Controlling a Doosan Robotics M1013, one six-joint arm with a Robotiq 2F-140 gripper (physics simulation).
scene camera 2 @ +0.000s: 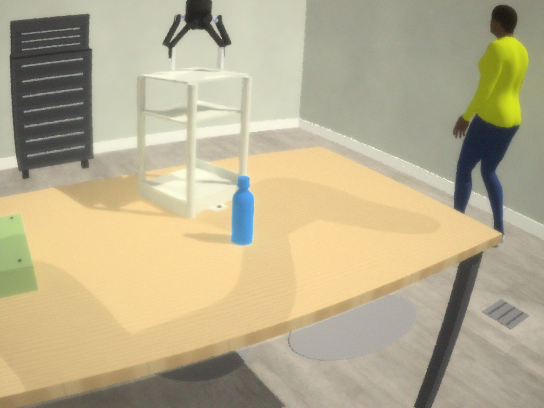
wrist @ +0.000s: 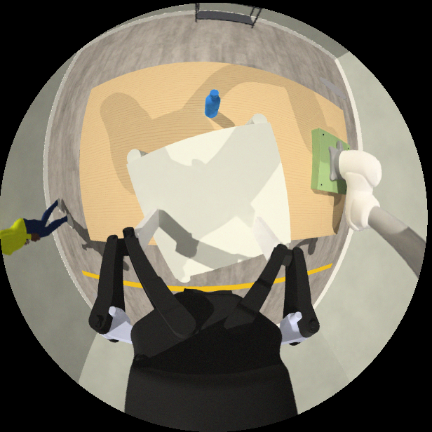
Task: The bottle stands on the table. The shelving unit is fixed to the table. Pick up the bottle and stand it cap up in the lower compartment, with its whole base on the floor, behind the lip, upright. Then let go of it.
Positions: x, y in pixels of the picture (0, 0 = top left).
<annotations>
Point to a shelving unit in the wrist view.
At 208, 188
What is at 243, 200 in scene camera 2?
A blue bottle.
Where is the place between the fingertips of my gripper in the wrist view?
206, 220
</annotations>
